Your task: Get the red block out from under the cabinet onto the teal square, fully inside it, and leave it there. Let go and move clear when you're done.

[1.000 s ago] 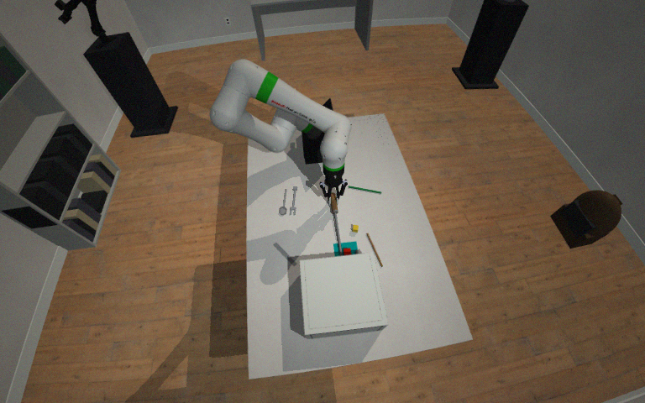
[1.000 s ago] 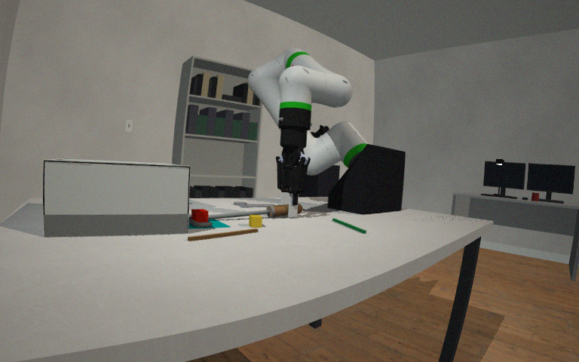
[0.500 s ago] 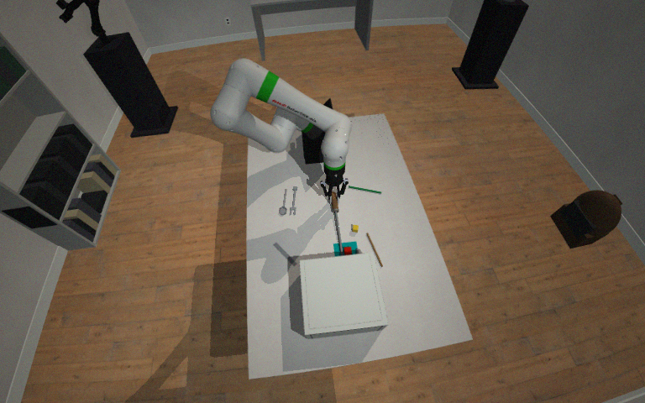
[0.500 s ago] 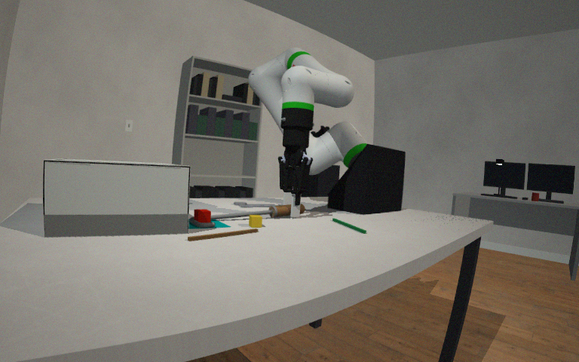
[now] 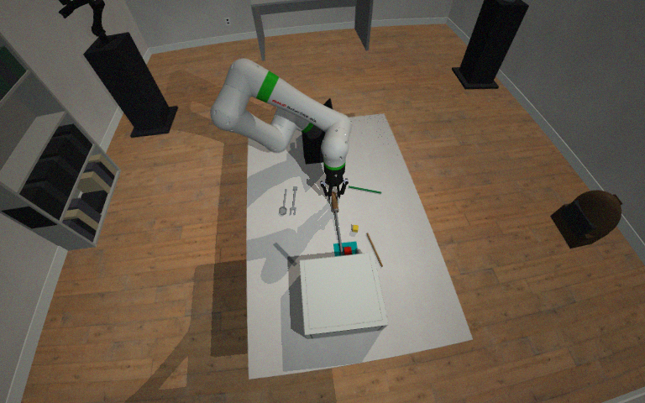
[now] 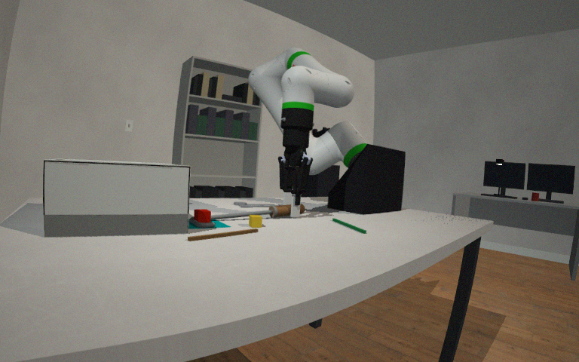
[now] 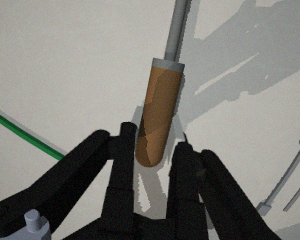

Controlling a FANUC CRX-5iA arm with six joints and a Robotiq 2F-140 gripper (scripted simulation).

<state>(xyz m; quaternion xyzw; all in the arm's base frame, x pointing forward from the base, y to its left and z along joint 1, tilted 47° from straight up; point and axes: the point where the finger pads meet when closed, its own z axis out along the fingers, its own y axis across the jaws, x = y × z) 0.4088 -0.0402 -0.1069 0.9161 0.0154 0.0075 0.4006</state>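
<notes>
Right now the tool is 14 cm ahead of my hand, 4 cm to the left of it and 2 cm below it. Also, from my hand: red block: 28 cm ahead, 3 cm to the left, 2 cm below; green stick: 6 cm behind, 17 cm to the left, 3 cm below; yellow cube: 17 cm ahead, 9 cm to the left, 3 cm below.
</notes>
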